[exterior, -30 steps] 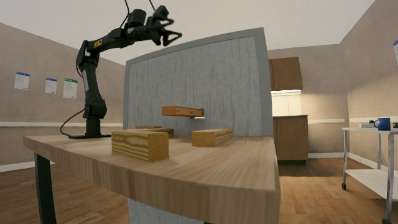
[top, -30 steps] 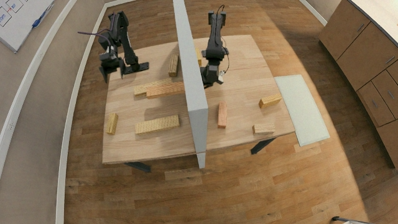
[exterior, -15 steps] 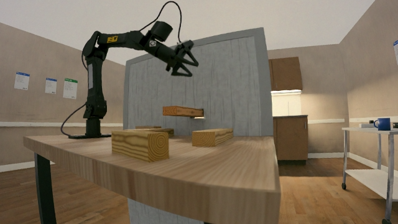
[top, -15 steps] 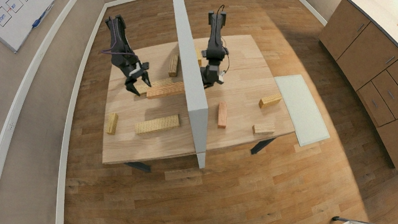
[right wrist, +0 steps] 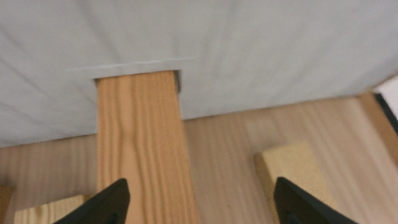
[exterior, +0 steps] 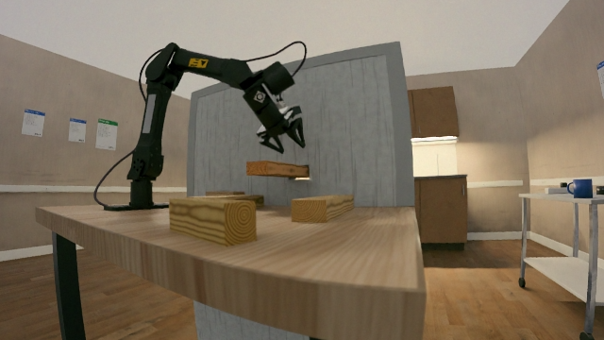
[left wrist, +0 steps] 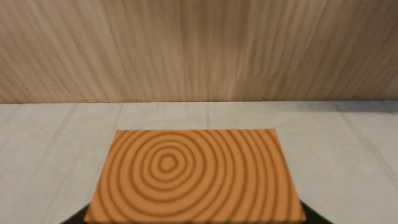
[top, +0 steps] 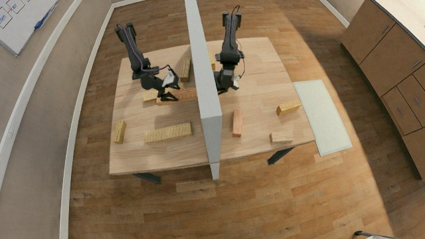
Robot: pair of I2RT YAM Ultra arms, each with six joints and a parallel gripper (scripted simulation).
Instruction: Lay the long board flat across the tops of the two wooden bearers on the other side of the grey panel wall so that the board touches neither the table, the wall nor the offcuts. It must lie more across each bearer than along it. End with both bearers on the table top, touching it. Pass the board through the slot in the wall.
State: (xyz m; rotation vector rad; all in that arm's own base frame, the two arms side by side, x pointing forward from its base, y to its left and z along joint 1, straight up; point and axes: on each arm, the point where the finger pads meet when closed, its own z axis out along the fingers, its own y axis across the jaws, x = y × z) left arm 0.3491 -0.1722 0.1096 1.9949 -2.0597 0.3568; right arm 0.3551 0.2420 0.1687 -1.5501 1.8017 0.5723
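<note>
My right hand is 6 cm above the long board, 5 cm to the right of it and 3 cm past it. The rest, counted from my right hand: small block 40 cm to the right, 15 cm below, 6 cm ahead.
</note>
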